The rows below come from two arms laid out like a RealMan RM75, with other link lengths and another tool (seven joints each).
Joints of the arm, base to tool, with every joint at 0 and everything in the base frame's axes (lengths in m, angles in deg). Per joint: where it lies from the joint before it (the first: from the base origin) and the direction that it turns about. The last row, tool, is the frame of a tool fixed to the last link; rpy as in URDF.
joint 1: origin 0 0 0.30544 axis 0 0 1
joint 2: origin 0 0 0 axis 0 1 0
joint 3: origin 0 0 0.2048 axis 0 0 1
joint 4: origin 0 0 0 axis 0 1 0
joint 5: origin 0 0 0.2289 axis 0 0 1
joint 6: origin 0 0 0 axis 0 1 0
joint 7: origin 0 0 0.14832 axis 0 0 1
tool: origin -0.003 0.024 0.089 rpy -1.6 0 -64.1
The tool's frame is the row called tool.
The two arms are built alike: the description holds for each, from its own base.
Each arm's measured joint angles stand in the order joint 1, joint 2, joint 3, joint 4, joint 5, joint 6, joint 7.
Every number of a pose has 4 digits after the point.
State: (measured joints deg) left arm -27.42 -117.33 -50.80 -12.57 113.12 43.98 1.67; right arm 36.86 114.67 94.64 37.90 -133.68 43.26 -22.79
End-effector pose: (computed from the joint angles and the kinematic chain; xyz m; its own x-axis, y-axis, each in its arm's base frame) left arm -0.3547 0.4329 0.0398 -0.3398 -0.0021 0.9405 0.9099 0.2521 0.3293; right arm 0.2738 0.4261 -0.0482 0.9161 -0.1451 0.3737 0.0367 -0.8979 -0.4387
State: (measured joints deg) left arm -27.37 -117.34 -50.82 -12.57 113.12 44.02 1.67; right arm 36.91 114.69 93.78 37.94 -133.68 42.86 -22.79
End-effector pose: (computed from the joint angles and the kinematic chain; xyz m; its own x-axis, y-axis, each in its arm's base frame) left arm -0.3550 0.4326 0.0399 -0.3400 -0.0030 0.9404 0.9097 0.2524 0.3297; right arm 0.2732 0.4257 -0.0500 0.9144 -0.1337 0.3820 0.0499 -0.8994 -0.4343
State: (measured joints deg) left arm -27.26 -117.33 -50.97 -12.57 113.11 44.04 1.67; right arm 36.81 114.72 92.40 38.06 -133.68 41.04 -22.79
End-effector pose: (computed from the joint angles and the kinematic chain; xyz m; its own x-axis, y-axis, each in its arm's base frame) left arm -0.3560 0.4321 0.0406 -0.3409 -0.0063 0.9401 0.9087 0.2543 0.3312; right arm 0.2726 0.4289 -0.0508 0.9116 -0.1170 0.3940 0.0773 -0.8927 -0.4439
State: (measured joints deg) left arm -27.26 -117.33 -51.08 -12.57 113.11 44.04 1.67; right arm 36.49 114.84 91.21 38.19 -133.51 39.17 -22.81
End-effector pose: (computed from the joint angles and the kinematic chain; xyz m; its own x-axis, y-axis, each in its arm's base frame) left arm -0.3562 0.4322 0.0410 -0.3416 -0.0081 0.9398 0.9082 0.2546 0.3323; right arm 0.2724 0.4313 -0.0519 0.9103 -0.1061 0.4002 0.0974 -0.8846 -0.4560
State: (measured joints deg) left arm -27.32 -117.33 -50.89 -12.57 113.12 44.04 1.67; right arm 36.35 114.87 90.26 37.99 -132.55 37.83 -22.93
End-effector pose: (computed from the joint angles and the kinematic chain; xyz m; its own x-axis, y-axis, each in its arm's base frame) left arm -0.3554 0.4324 0.0403 -0.3402 -0.0046 0.9403 0.9093 0.2530 0.3303; right arm 0.2714 0.4326 -0.0536 0.9125 -0.1033 0.3957 0.1022 -0.8792 -0.4654
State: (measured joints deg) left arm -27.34 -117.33 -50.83 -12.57 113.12 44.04 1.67; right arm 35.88 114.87 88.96 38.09 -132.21 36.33 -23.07
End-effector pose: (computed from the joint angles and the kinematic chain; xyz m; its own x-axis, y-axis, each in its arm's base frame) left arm -0.3552 0.4325 0.0401 -0.3398 -0.0035 0.9405 0.9097 0.2526 0.3297; right arm 0.2728 0.4328 -0.0548 0.9104 -0.0938 0.4030 0.1186 -0.8739 -0.4714
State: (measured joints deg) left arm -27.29 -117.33 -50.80 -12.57 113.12 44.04 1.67; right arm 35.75 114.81 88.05 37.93 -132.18 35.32 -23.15
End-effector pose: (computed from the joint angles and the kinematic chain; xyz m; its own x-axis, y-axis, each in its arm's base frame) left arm -0.3555 0.4322 0.0400 -0.3396 -0.0033 0.9405 0.9096 0.2533 0.3294; right arm 0.2745 0.4331 -0.0554 0.9068 -0.0858 0.4128 0.1329 -0.8710 -0.4730
